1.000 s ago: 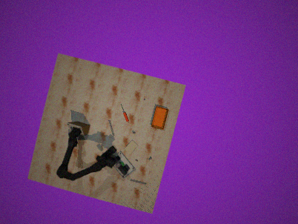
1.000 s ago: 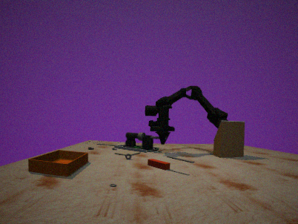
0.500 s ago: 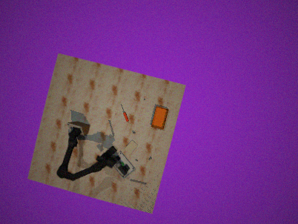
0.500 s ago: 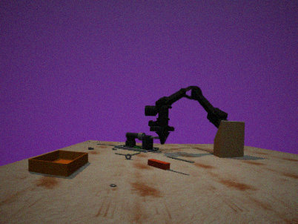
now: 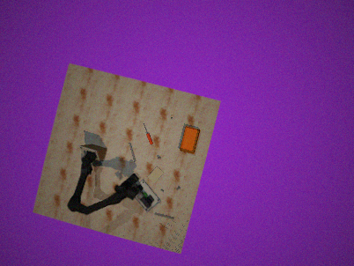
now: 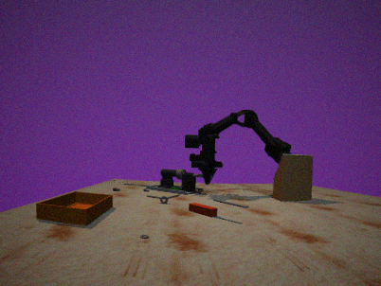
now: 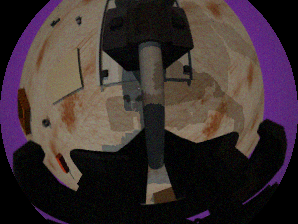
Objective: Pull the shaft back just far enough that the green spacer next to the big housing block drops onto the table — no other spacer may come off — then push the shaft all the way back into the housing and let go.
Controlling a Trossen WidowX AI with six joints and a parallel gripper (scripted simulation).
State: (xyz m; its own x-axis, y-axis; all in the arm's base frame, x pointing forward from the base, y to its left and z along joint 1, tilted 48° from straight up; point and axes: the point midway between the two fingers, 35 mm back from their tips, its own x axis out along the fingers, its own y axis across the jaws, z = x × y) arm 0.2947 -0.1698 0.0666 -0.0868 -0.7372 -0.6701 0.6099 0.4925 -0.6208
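Now: the shaft 60 mm ahead of my gripper tip, 40 mm to the right of it and 40 mm above it. Also, from my gripper tip: red-handled screwdriver 400 mm to the left, 50 mm ahead, 40 mm below; green spacer 130 mm ahead, 100 mm to the right, 30 mm below; orange tray 420 mm to the left, 390 mm ahead, 30 mm below.
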